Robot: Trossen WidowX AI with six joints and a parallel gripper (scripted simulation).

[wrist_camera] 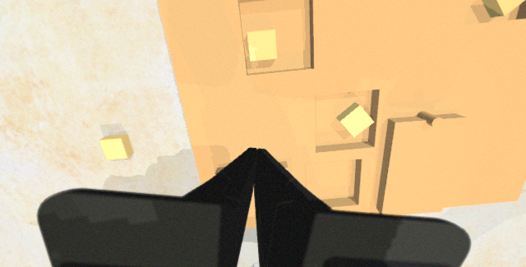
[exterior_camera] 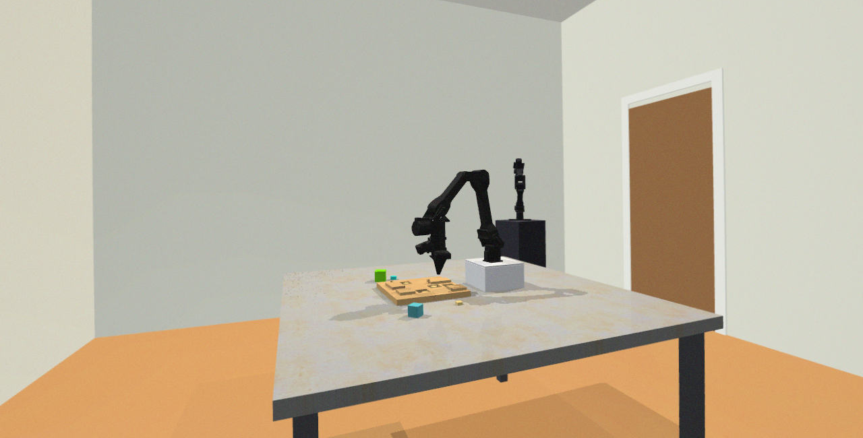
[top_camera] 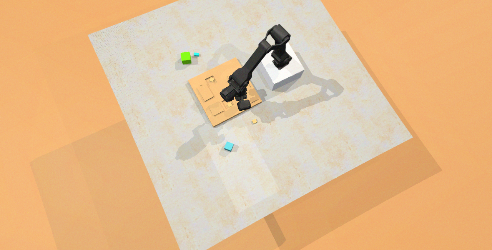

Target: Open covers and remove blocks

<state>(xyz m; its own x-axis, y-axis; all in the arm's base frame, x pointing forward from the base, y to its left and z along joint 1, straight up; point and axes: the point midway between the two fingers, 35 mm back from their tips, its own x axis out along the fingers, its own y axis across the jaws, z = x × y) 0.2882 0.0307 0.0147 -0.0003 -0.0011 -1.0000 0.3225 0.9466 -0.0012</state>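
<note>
Now: gripper tip 80 mm to the left of the tan puzzle board, 60 mm above it and 20 mm short of it. From my gripper tip the other things lie so: small cyan block: 370 mm to the right, 80 mm below, 30 mm ahead; green cube: 370 mm to the right, 90 mm ahead, 60 mm below; cyan cube: 180 mm ahead, 170 mm to the left, 70 mm below.
</note>
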